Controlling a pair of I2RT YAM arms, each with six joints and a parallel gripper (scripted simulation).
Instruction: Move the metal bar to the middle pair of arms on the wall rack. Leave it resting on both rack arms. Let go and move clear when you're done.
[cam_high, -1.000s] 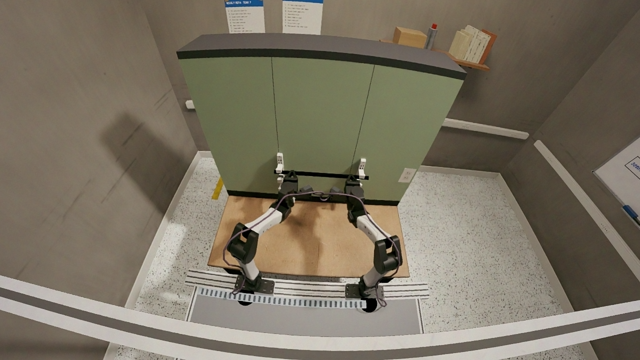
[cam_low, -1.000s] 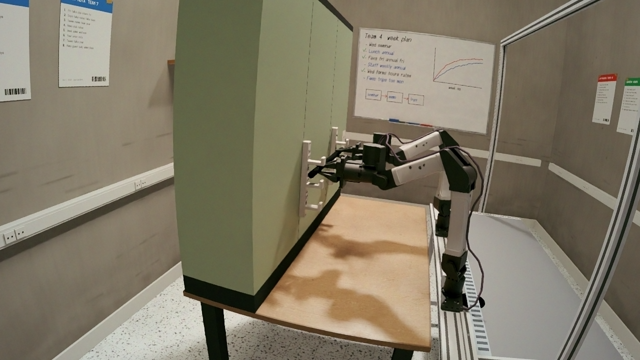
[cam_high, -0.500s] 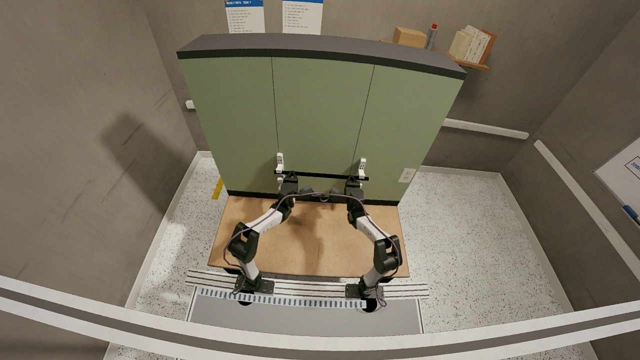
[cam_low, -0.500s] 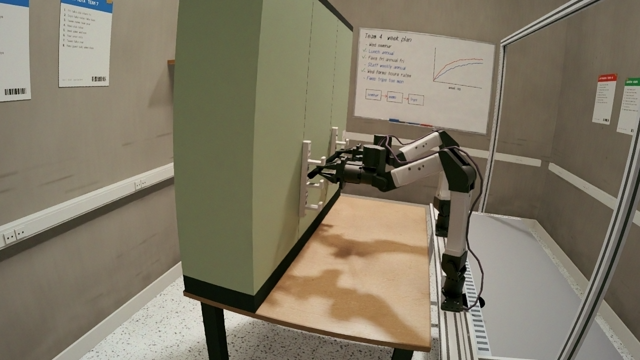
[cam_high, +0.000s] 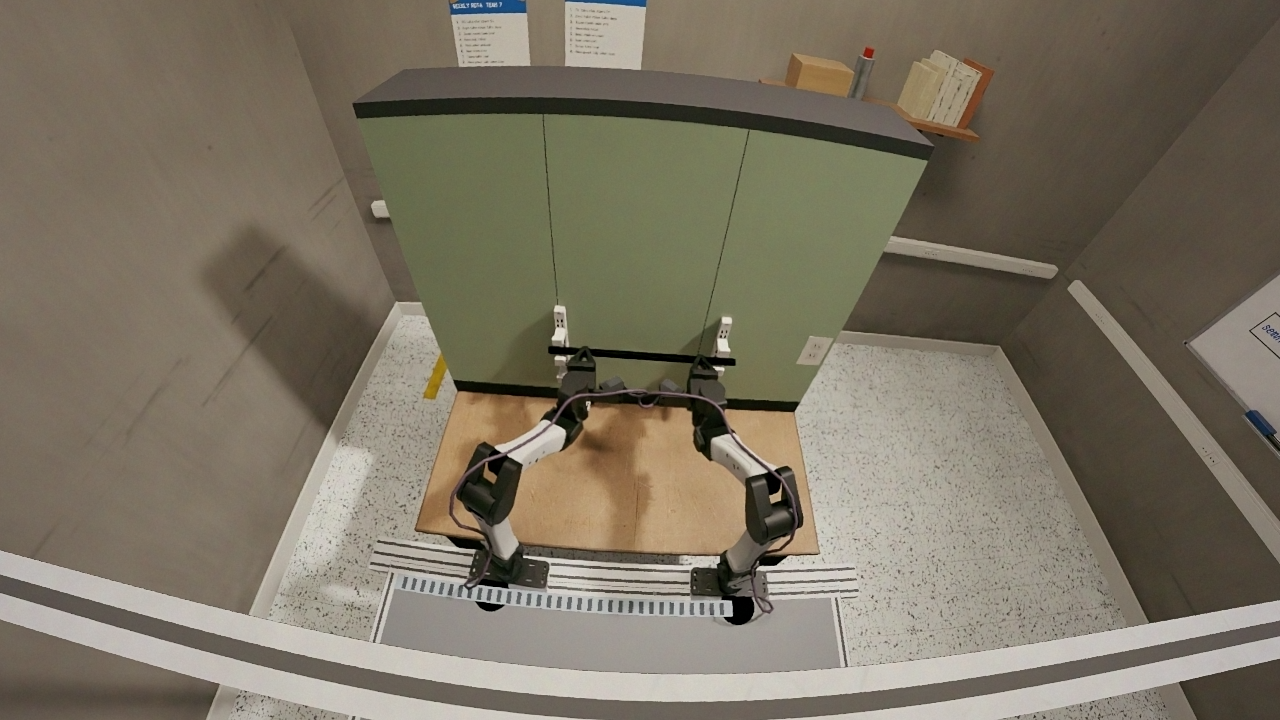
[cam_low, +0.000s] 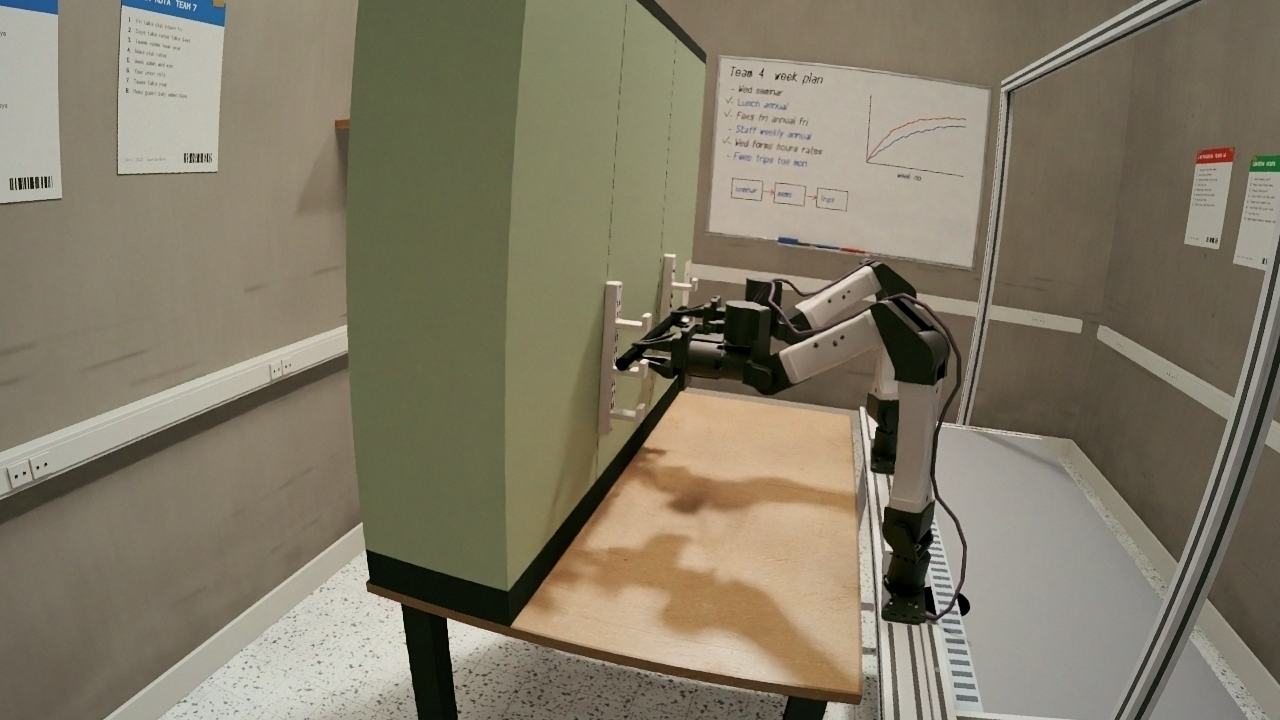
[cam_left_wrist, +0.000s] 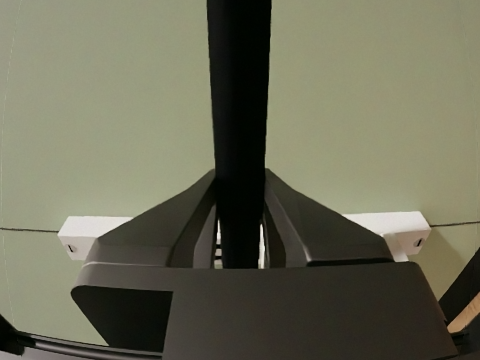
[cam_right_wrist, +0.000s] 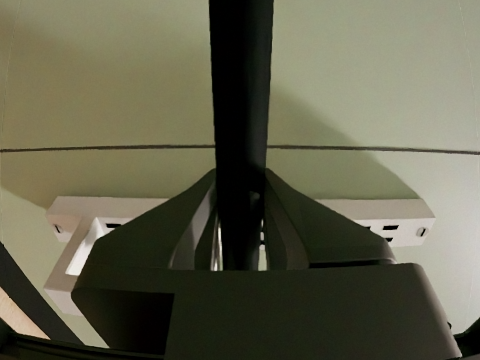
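Now: the black metal bar 150 mm to the right of my left hand. Round my left hand: wall socket: 40 mm ahead, 620 mm to the right, 20 mm above; black base strip: 40 mm ahead, 120 mm to the right, 250 mm below; green wall panel: 150 mm ahead, 110 mm to the right, 170 mm above.
The black metal bar lies 15 cm to the left of my right hand. From my right hand the other things lie so: wall socket (4 cm ahead, 32 cm to the right, 2 cm above); then black base strip (4 cm ahead, 18 cm to the left, 25 cm below); then green wall panel (15 cm ahead, 18 cm to the left, 17 cm above).
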